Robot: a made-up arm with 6 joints. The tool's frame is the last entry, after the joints. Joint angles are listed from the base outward. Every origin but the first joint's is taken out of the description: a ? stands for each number. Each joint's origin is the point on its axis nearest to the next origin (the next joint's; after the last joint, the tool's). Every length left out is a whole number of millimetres.
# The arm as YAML. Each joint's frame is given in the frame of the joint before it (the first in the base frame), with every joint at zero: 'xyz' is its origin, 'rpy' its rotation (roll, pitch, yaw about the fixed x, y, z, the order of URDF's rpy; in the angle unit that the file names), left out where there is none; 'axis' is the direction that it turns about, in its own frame. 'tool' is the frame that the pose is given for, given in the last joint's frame.
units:
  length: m
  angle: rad
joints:
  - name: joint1
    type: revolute
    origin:
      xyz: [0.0, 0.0, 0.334]
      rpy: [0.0, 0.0, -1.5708]
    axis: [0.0, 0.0, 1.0]
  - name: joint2
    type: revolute
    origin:
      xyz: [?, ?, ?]
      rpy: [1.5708, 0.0, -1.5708]
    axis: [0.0, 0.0, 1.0]
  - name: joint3
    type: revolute
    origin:
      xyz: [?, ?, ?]
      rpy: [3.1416, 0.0, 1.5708]
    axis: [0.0, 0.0, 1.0]
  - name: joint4
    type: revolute
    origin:
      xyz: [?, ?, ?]
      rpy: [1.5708, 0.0, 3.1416]
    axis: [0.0, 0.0, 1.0]
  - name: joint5
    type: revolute
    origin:
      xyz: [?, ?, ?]
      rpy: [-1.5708, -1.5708, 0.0]
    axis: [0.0, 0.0, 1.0]
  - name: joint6
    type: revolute
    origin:
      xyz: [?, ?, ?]
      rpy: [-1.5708, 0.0, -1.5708]
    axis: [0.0, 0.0, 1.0]
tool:
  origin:
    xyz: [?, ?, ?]
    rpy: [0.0, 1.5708, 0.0]
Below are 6 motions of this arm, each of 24 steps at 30 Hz.
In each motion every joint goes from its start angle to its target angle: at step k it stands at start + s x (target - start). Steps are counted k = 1, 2, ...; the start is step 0. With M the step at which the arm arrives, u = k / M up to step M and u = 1 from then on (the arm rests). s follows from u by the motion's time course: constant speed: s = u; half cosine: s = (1 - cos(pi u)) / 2; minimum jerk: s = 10 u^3 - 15 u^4 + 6 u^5.
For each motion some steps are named. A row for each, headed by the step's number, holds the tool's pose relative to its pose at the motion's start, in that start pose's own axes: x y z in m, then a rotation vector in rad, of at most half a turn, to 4 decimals.
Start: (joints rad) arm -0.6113 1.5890 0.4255 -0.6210 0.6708 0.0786
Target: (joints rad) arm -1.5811 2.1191 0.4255 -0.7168 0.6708 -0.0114
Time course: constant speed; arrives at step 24
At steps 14, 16, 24:
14: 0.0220 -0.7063 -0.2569 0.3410 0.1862 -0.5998
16: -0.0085 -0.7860 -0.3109 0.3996 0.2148 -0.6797
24: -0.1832 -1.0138 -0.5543 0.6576 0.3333 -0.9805

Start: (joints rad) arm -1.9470 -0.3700 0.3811 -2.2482 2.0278 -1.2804
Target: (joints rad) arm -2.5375 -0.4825 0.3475 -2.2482 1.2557 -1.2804
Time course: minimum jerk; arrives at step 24
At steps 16, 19, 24:
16: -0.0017 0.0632 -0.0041 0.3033 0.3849 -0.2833
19: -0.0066 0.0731 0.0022 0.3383 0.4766 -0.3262
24: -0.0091 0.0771 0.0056 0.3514 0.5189 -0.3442

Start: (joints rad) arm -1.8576 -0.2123 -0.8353 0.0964 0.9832 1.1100
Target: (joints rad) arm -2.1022 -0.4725 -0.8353 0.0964 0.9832 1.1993
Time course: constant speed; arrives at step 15
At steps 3, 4, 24:
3: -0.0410 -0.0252 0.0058 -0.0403 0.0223 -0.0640
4: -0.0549 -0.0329 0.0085 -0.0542 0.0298 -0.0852
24: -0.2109 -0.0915 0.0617 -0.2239 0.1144 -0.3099

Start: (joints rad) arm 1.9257 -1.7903 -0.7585 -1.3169 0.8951 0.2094
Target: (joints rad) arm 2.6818 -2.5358 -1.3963 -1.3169 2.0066 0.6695
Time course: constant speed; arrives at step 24
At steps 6, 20, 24:
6: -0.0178 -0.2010 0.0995 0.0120 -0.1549 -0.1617
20: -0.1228 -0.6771 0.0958 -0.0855 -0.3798 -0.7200
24: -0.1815 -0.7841 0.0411 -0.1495 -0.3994 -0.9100

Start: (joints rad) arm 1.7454 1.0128 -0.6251 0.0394 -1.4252 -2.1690
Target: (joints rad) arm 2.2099 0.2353 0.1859 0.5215 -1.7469 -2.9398
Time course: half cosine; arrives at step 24
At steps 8, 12, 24:
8: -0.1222 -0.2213 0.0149 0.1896 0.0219 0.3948
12: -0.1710 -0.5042 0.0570 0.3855 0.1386 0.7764
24: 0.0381 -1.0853 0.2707 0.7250 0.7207 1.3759

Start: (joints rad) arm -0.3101 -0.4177 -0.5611 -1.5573 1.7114 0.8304
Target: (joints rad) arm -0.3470 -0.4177 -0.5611 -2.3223 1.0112 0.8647
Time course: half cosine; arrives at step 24
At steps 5, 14, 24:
5: -0.0108 -0.0008 0.0013 -0.0117 0.1047 -0.0026
14: -0.0634 0.0054 0.0170 0.0233 0.6354 -0.0190
24: -0.0947 0.0195 0.0360 0.1450 0.9890 -0.0334

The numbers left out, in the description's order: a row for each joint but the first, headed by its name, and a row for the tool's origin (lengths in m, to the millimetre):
joint2: 0.0 0.0 0.0
joint3: 0.0 1.078 0.0
joint4: 0.0 -0.523 0.0
joint5: 0.0 0.141 0.0
joint6: 0.0 0.0 0.0
tool: 0.0 0.0 0.0

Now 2 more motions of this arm.
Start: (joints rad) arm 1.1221 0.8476 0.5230 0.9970 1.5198 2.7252
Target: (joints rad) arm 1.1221 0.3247 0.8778 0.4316 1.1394 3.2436
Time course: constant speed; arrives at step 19
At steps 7, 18, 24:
7: 0.0921 0.0846 -0.3137 -0.4152 0.1358 0.2038
18: 0.1675 0.0761 -0.8375 -0.8958 0.3942 0.5689
24: 0.1699 0.0669 -0.8849 -0.9278 0.4197 0.6030

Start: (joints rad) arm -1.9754 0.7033 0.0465 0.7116 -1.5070 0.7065
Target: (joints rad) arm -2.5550 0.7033 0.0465 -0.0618 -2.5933 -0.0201
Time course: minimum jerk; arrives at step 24
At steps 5, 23, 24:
5: 0.0374 -0.0193 -0.0248 0.0718 0.0234 0.1120
23: 0.5837 -0.0702 -0.3775 0.4316 0.6123 1.5813
24: 0.5840 -0.0701 -0.3777 0.4312 0.6128 1.5822

